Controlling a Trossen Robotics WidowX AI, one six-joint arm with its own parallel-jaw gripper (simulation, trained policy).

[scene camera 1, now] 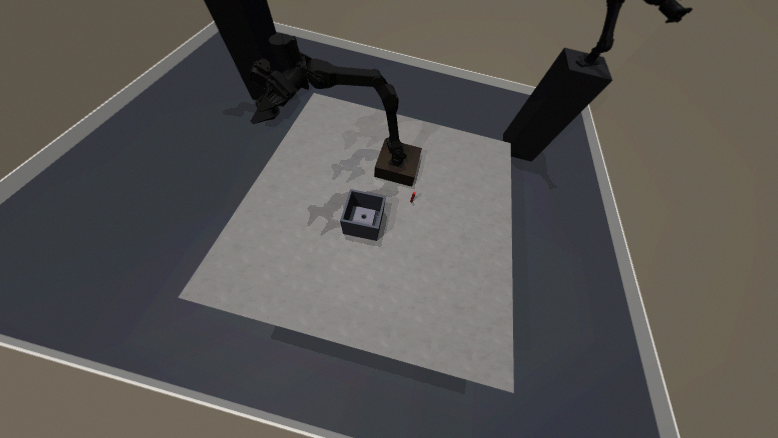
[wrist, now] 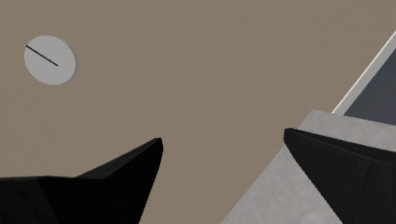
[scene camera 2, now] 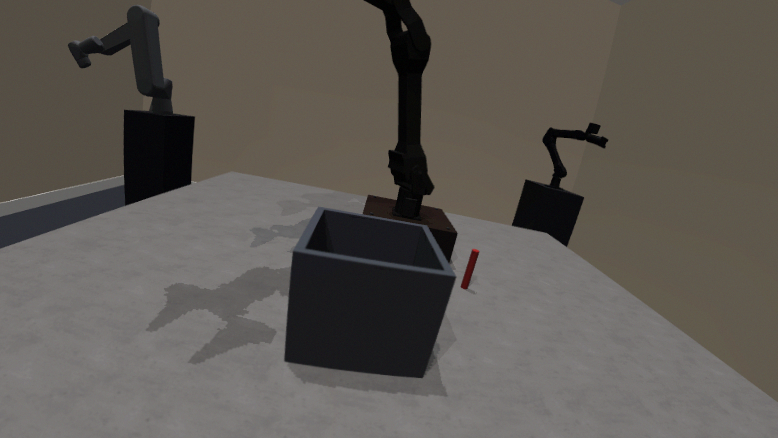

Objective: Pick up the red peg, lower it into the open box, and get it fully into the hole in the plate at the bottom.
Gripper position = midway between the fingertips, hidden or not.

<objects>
My gripper shows in scene camera 1 [255, 117] and in the wrist view [221, 139]; in scene camera 2 it is out of frame. A dark box shows in scene camera 1 and in scene camera 2; in the wrist view it is out of frame. The same spot on the dark box: [scene camera 2: 367, 294] is [scene camera 1: 359, 228].
</objects>
